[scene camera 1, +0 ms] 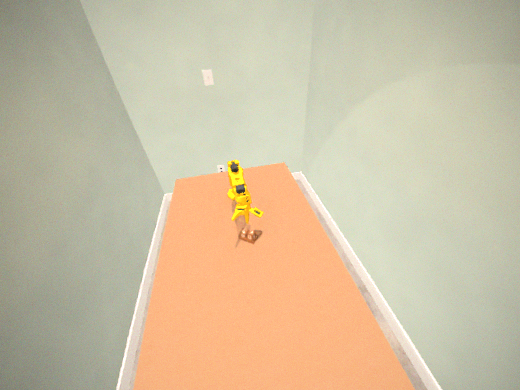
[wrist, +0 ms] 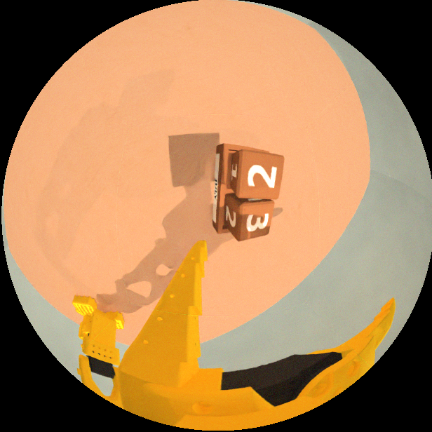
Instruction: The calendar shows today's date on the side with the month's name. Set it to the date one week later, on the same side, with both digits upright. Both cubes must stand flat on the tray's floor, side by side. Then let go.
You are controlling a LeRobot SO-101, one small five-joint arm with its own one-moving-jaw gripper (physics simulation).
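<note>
The calendar [scene camera 1: 250,236] stands on the table, just beyond the arm's reach end in the scene view. Its brown tray [wrist: 223,190] carries a white label [wrist: 215,187] with the month's name, on the left in the wrist view. The upper cube [wrist: 259,175] has a 2 on top and a 1 towards the label side. The lower cube [wrist: 252,220] has a 3 on top and a 2 towards that side. The tray wall partly hides those side digits. The cubes are side by side, slightly turned against each other. My gripper [scene camera 1: 240,220] [wrist: 297,271] is wide open and empty, short of the calendar.
The orange table top [scene camera 1: 260,310] [wrist: 125,90] surrounds the calendar. Shadows of the arm and calendar fall on it. The table's side edges run between pale walls. A yellow part of the arm [wrist: 102,330] shows at the lower left of the wrist view.
</note>
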